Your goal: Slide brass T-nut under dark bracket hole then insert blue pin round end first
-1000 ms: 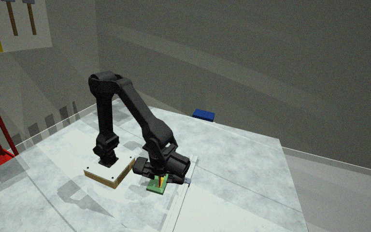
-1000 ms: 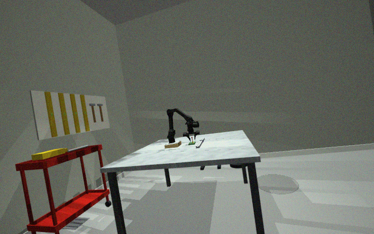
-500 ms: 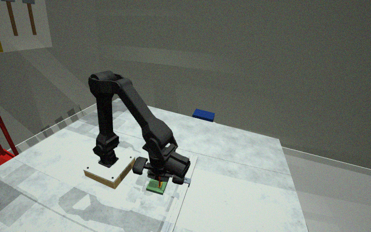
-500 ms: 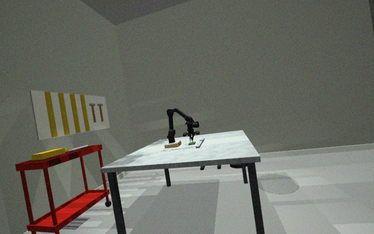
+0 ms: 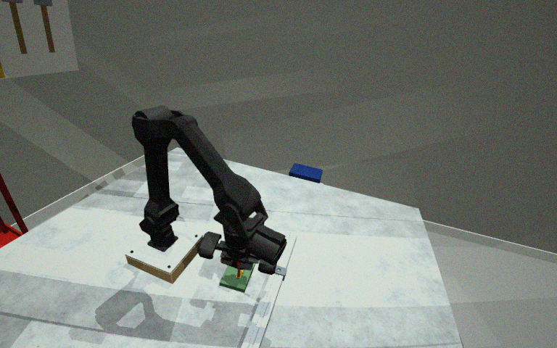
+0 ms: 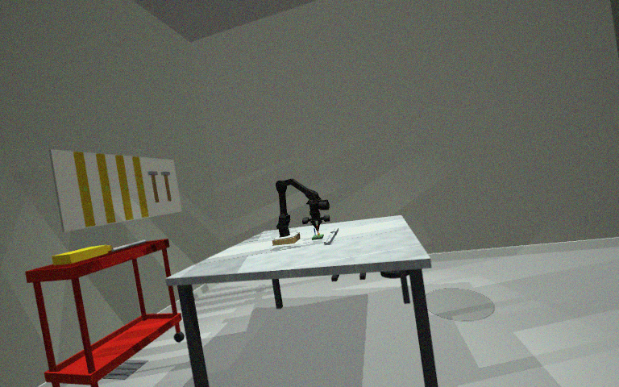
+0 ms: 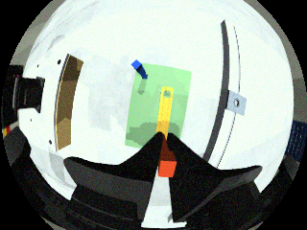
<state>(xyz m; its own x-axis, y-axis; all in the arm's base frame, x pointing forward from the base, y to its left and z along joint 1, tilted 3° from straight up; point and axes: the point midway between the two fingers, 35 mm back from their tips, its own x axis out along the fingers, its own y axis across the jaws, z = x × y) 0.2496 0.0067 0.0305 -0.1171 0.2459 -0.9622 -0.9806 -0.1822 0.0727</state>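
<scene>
Now: gripper tip 5 cm above the green tray, 4 cm to the right of it and 3 cm past it. From my gripper tip the other things lie so: aluminum rail (9 cm ahead, 4 cm to the left, 4 cm below); blue pin (5 cm to the left, 4 cm behind, 3 cm below); brass T-nut (2 cm to the left).
</scene>
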